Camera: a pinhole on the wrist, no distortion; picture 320 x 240 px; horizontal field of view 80.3 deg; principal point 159.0 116.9 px. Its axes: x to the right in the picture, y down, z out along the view. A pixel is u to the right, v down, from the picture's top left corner.
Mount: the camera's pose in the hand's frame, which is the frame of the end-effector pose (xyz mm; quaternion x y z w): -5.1 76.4 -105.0 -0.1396 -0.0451 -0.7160 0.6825
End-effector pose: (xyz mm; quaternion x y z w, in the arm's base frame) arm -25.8 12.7 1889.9 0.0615 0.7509 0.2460 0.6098
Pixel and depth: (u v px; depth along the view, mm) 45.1 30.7 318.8
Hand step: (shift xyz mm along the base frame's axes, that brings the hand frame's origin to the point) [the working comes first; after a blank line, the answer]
In the camera's frame: -191.4 -144.9 318.8

110.7 317.3 221.1
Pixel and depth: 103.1 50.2 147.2
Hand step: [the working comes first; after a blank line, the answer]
In the camera's frame: -43.4 -51.8 147.2

5.0 134.2 97.3
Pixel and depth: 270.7 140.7 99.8
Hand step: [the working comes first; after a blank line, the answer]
In the camera's frame: 58.8 12.5 99.8

-10.0 47.5 2.0
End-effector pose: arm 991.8 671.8 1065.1 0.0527 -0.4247 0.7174 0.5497
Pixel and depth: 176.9 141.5 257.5
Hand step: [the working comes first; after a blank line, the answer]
In the camera's frame: 24.3 33.4 257.5

-177.8 -53.1 60.8
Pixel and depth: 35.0 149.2 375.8
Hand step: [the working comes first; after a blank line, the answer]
In the camera's frame: -245.7 64.0 375.8

-454.9 -48.4 -44.2
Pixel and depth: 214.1 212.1 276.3
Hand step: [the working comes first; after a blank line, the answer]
In the camera's frame: 80.3 138.7 276.3

-179.8 14.2 161.0
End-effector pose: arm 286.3 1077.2 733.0 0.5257 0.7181 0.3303 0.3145
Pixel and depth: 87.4 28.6 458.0
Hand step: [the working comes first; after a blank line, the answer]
In the camera's frame: -172.9 -213.2 458.0

493.0 -11.3 132.4
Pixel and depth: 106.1 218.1 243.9
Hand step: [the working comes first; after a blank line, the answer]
In the camera's frame: -68.0 130.1 243.9

142.7 211.9 86.0
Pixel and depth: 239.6 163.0 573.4
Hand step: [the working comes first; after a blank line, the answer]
In the camera's frame: 243.7 139.4 573.4

328.5 262.9 -324.7
